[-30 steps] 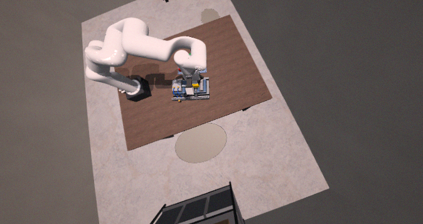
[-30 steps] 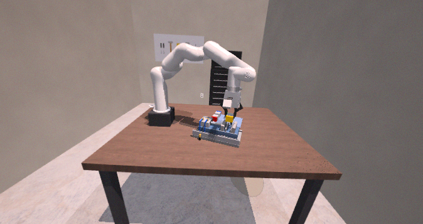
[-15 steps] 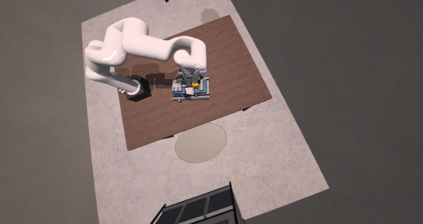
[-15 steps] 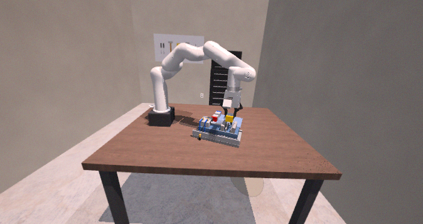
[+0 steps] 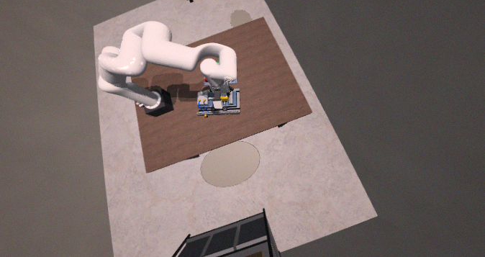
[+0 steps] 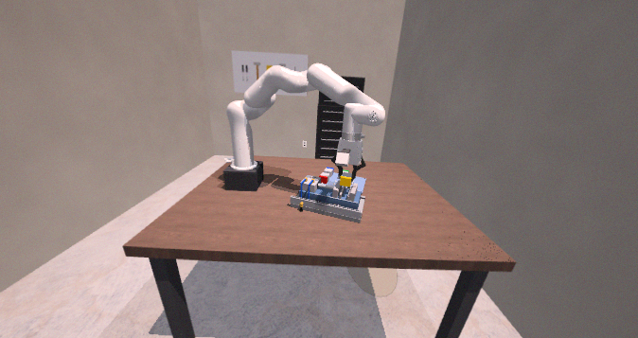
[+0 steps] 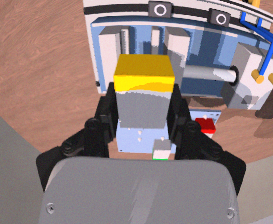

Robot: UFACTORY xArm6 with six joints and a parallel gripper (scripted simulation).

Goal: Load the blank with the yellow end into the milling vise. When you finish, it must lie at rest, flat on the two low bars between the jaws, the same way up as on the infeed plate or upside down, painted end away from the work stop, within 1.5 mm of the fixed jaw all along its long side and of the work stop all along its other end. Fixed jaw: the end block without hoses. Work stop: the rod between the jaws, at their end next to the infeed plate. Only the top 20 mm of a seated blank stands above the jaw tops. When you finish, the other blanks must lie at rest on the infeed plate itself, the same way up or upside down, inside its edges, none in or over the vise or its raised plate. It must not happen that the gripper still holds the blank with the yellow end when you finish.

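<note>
The dark rod is 30 mm ahead of my hand, 50 mm to the left of it and 70 mm below it. The rest, counted from my hand: yellow-ended blank 20 mm below; then vise 60 mm behind, 30 mm to the left, 120 mm below; then red-ended blank 50 mm behind, 240 mm to the left, 130 mm below.
</note>
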